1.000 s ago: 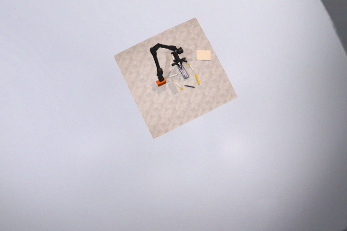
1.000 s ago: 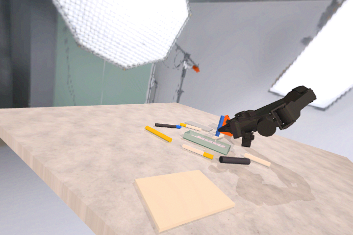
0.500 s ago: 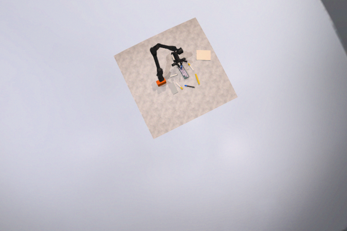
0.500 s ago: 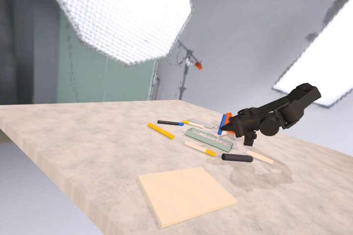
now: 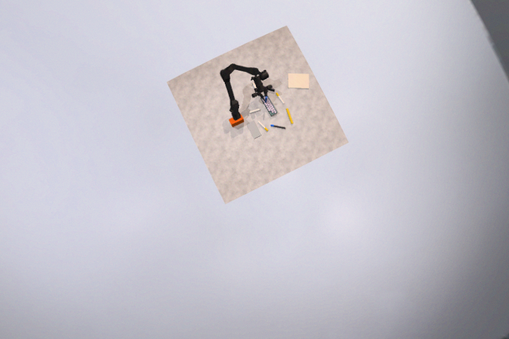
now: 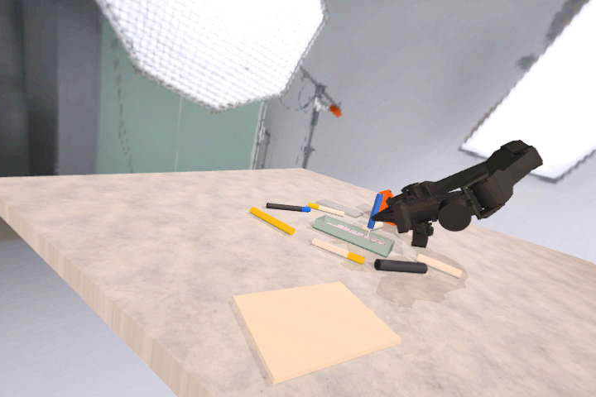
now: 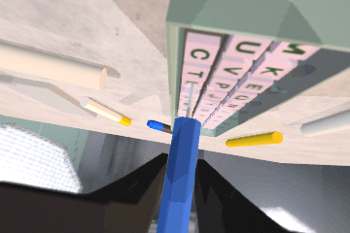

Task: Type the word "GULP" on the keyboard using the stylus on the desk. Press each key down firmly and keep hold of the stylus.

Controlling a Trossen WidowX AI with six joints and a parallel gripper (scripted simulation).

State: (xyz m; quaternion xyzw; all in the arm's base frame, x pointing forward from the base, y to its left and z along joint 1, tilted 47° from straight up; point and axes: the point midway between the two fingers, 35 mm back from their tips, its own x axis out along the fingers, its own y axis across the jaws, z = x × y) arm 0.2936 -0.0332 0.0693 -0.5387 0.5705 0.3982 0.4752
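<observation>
Now: the black cylinder 10 cm to the left of my gripper tip, 10 cm ahead of it and 6 cm below it. Also, from my gripper tip: blue stylus (1 cm below); then yellow stick (22 cm to the right, 13 cm ahead, 6 cm below); then grey flat block (22 cm behind, 15 cm to the right, 6 cm below).
</observation>
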